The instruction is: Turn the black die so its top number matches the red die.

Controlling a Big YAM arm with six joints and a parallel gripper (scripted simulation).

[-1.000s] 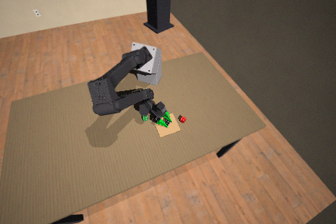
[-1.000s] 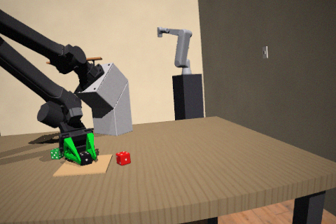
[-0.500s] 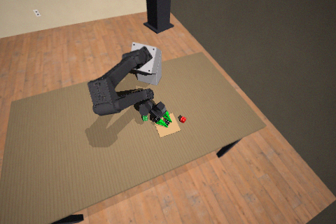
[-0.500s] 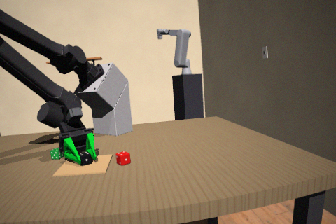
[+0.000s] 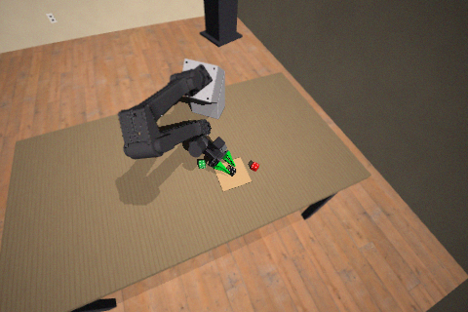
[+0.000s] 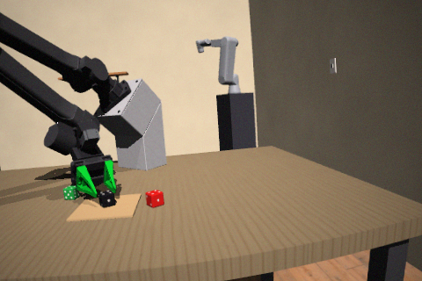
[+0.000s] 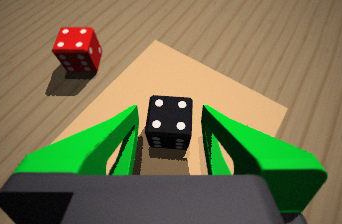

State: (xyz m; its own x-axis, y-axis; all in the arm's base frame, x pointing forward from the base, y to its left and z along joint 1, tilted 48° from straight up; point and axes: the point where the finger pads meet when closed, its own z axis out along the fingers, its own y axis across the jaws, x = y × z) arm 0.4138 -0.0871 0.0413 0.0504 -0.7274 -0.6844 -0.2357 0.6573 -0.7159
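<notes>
Now: hand 10 mm short of the black die and 20 mm above it. Also, from my hand: red die (60 mm ahead, 100 mm to the left, 20 mm below); tan mat (10 mm ahead, 30 mm below); green die (110 mm behind, 80 mm to the right, 20 mm below).
</notes>
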